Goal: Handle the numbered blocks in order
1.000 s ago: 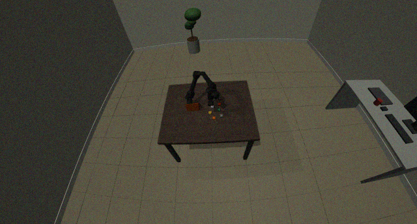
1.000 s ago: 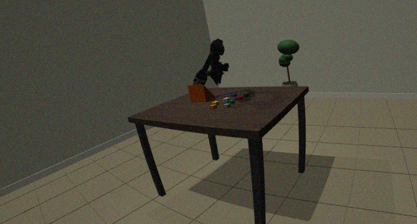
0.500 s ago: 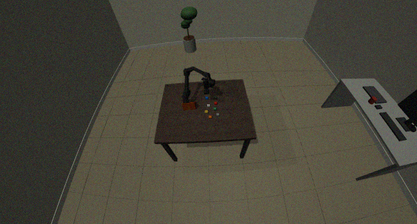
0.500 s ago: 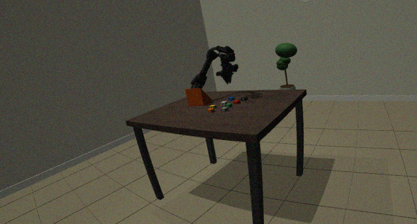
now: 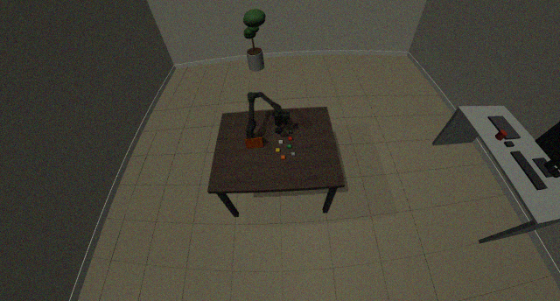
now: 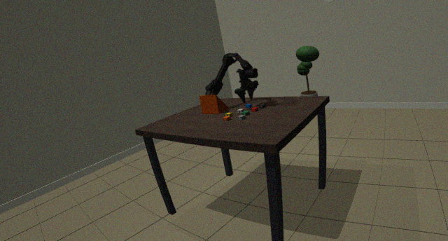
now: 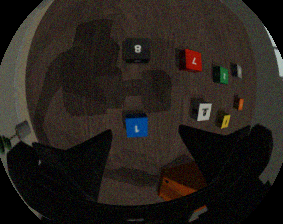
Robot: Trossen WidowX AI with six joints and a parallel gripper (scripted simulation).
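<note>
Now: the blue block 1 cm behind my gripper tip, 1 cm to the left of it and 3 cm below it. Also, from my gripper tip: red block (9 cm ahead, 9 cm to the right, 3 cm below); then white block (11 cm to the right, 3 cm below); then black block (10 cm ahead, 1 cm to the right, 3 cm below).
</note>
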